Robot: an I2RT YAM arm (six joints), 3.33 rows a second.
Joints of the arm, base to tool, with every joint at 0 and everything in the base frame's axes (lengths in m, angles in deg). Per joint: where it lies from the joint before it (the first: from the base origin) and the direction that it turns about. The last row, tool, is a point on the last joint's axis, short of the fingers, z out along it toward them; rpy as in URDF.
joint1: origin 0 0 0.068 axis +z
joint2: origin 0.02 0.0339 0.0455 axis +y
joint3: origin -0.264 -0.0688 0 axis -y
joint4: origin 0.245 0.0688 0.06 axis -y
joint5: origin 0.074 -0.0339 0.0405 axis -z
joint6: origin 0.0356 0 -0.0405 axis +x
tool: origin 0 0 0 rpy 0 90 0
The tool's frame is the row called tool.
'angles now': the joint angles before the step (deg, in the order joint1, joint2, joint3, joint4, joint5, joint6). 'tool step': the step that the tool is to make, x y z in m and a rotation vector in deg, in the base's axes. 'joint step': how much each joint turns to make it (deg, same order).
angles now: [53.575 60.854 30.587 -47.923 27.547 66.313]
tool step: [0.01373 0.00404 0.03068 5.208 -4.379 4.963]
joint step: [-3.400 -3.595 4.295 2.932 -2.259 -8.987]
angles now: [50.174 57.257 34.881 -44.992 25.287 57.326]
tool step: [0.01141 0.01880 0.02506 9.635 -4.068 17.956]
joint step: [-1.218 -1.552 2.281 11.457 -12.457 -15.787]
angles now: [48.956 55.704 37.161 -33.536 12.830 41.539]
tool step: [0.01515 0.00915 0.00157 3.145 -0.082 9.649]
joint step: [-3.175 3.238 0.911 5.904 -9.804 -8.613]
